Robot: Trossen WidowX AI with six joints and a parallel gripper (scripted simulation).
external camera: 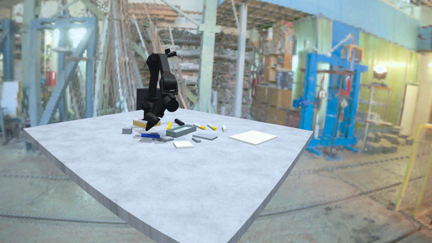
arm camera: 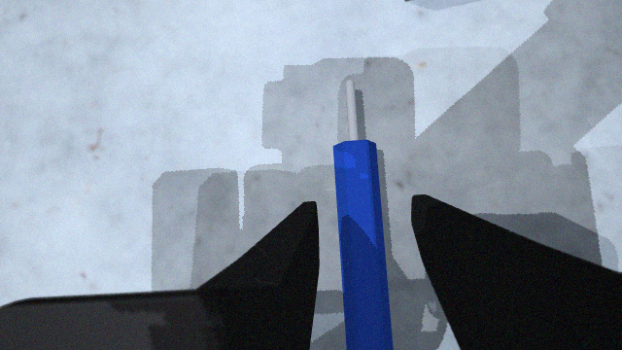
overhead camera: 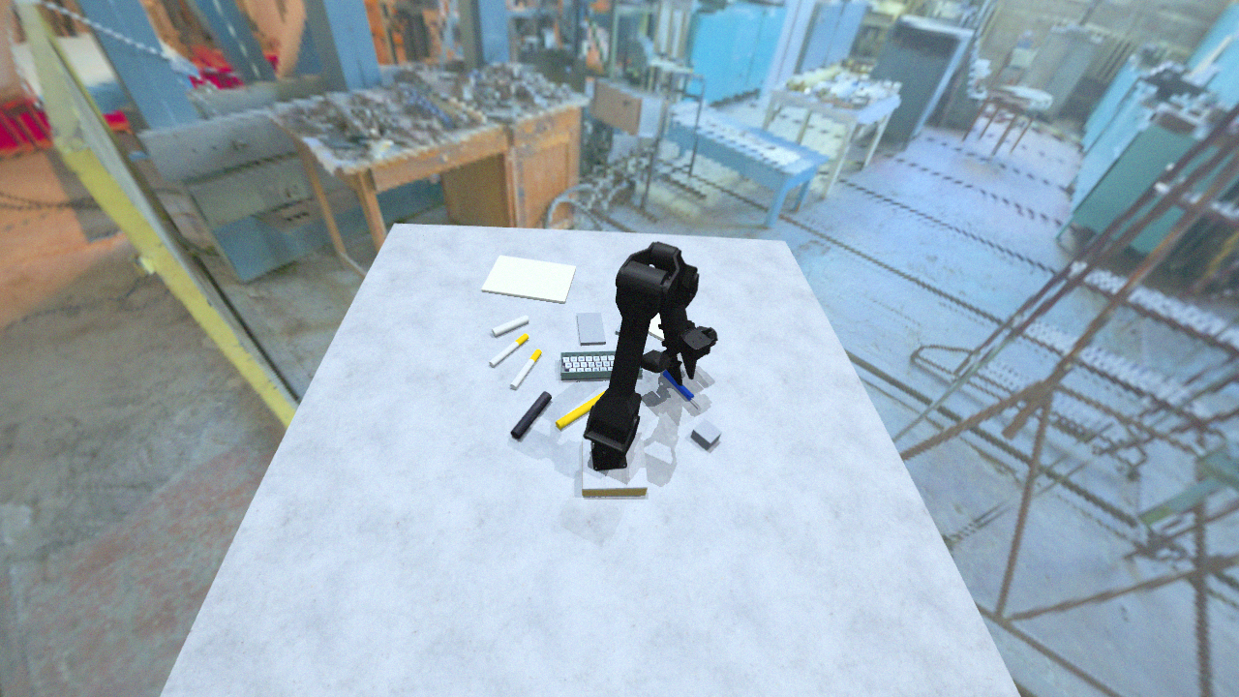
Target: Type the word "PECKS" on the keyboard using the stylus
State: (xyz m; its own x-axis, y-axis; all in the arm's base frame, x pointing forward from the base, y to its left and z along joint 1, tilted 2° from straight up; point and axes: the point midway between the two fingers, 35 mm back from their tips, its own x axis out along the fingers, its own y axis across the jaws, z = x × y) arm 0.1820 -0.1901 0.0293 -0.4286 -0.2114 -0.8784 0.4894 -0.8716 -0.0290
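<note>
My gripper tip is now 30 mm above the blue stylus, 10 mm to the left of it and 10 mm past it. Also, from my gripper tip: grey stylus tip: 40 mm behind, 30 mm below, 20 mm to the right; then grey cube: 130 mm behind, 20 mm to the right, 20 mm below; then small cream pad: 210 mm ahead, 30 mm below, 10 mm to the left.
</note>
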